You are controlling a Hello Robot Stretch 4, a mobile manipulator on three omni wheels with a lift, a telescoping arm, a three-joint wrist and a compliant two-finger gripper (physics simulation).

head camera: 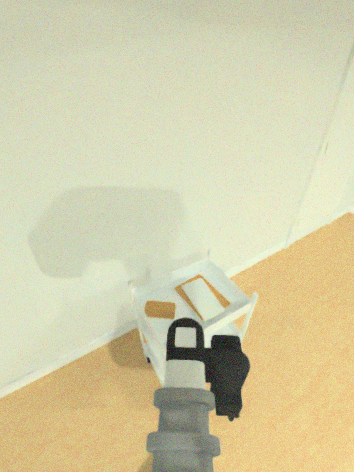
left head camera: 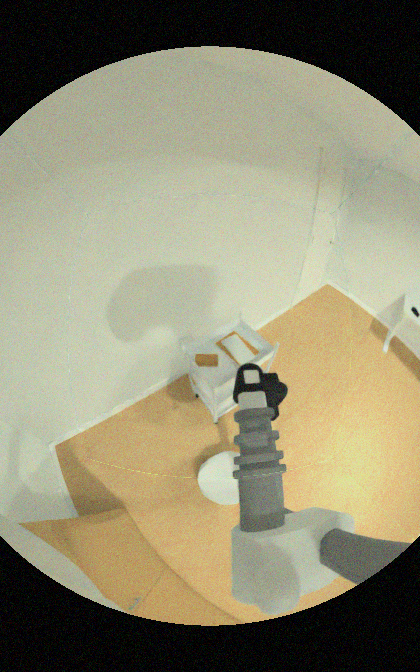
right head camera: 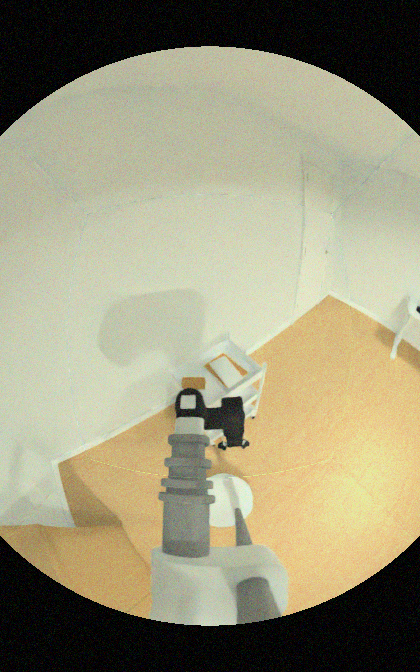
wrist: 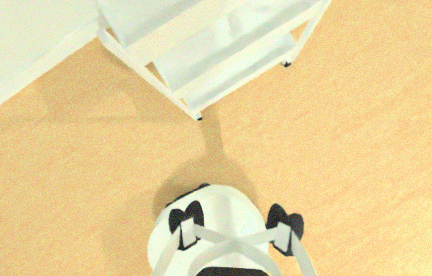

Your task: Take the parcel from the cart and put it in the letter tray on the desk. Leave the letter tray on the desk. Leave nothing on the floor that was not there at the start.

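Places are measured from the robot's base along level axes (x left, y up, z ahead), in millimetres.
Where they show: gripper, fingertip midpoint: [head camera: 215,414] [wrist: 235,217].
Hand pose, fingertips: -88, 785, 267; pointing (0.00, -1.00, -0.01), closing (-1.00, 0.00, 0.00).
Note:
Each offset is from my fingertips to the centre of the thing, as dx, dy, dz.
The parcel, a small brown box @(+200, -124, +405) [head camera: 160,309] [left head camera: 206,360] [right head camera: 193,383], lies on the top shelf of the white cart [head camera: 235,312] [left head camera: 266,354] [right head camera: 250,379] [wrist: 185,30], near its left end. It does not show in the wrist view. My gripper [wrist: 235,217] [right head camera: 233,444] is open with nothing between its fingers. It points down, in front of the cart and apart from it, with my white base below it in the wrist view. The letter tray does not show in these views.
A brown flat piece with a white sheet @(+11, -136, +484) [head camera: 202,297] [left head camera: 238,348] [right head camera: 226,371] lies right of the parcel. The cart stands close to the wall [head camera: 150,125]. White legged furniture [left head camera: 403,315], partly cut off, stands at the far right with something black on it. My round base [left head camera: 216,477] [right head camera: 231,505] is near the cart.

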